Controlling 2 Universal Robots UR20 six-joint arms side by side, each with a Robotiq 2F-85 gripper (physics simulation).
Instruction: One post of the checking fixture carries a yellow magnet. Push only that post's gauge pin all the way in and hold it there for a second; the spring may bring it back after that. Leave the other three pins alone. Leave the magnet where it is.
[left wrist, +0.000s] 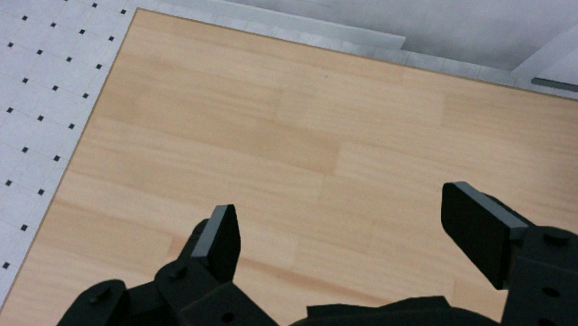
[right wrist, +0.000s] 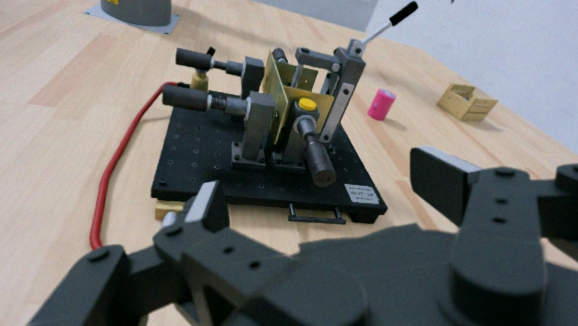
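Observation:
The checking fixture stands on a black base plate (right wrist: 195, 165) in the right wrist view. The yellow magnet (right wrist: 307, 104) sits on top of the front post, and that post's gauge pin (right wrist: 319, 159) points toward the camera with its dark knob out. Two other gauge pins (right wrist: 186, 98) (right wrist: 194, 59) point left from their posts. A fourth gauge pin (right wrist: 279, 55) shows partly behind the brass-coloured plates. My right gripper (right wrist: 318, 183) is open, with the fixture beyond its fingertips and apart from them. My left gripper (left wrist: 338, 213) is open above the wooden table, and the fixture does not show in its view.
A toggle clamp (right wrist: 348, 75) with a raised black handle stands on the fixture's right. A red hose (right wrist: 117, 155) curves along its left. A pink cylinder (right wrist: 381, 105) and a small wooden crate (right wrist: 465, 106) are to the right. A grey robot base (right wrist: 137, 12) stands behind. The table (left wrist: 280, 125) ends at a tiled floor.

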